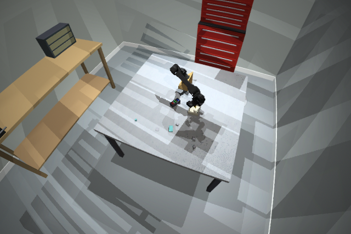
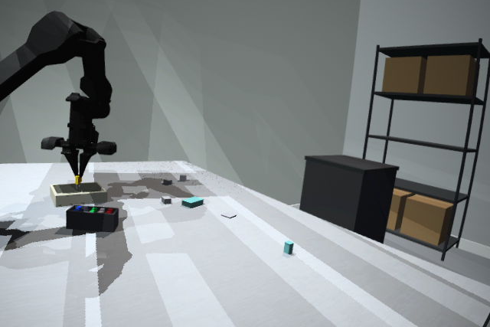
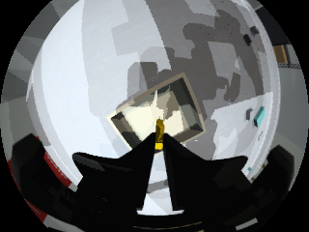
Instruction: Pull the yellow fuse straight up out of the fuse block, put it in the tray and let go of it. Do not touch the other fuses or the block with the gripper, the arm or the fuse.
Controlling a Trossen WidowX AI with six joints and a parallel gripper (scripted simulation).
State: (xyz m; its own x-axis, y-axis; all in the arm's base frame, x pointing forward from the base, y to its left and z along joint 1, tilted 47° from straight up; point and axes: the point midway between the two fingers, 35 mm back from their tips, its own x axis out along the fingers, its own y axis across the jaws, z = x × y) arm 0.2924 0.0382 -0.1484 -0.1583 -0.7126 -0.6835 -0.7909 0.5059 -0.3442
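Right now the yellow fuse is 10 mm below my gripper tip. The rest, counted from my gripper tip: cream tray 60 mm below; cyan cube 260 mm ahead, 520 mm to the right, 50 mm below.
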